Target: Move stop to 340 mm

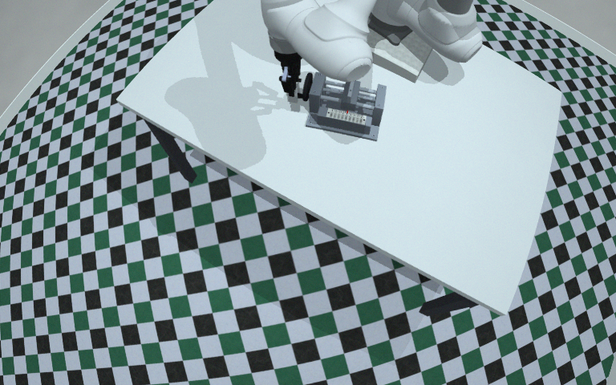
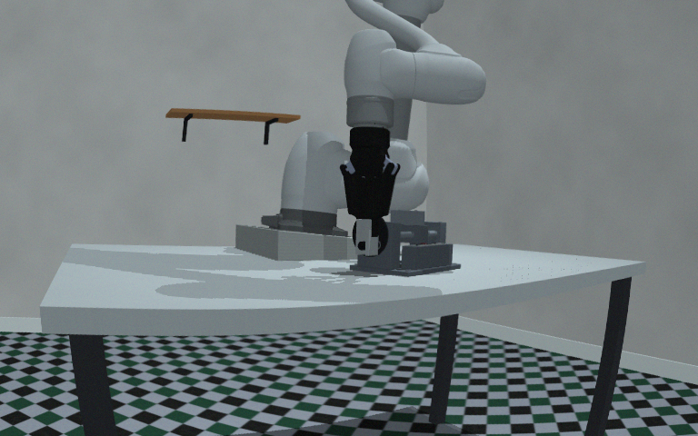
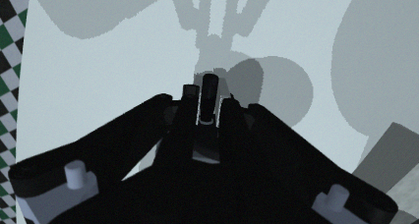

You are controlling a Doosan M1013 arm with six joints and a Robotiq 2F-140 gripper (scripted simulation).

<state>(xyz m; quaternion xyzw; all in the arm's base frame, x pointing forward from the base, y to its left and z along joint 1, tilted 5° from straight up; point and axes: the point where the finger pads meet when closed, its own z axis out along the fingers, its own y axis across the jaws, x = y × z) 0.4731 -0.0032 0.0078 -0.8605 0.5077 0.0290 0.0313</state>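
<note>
Right now the black handwheel is 10 mm to the left of my hand, 10 mm below it and 10 mm behind it. From my hand the other things lie so: sliding stop block: 130 mm to the left, 80 mm behind, 20 mm above.
</note>
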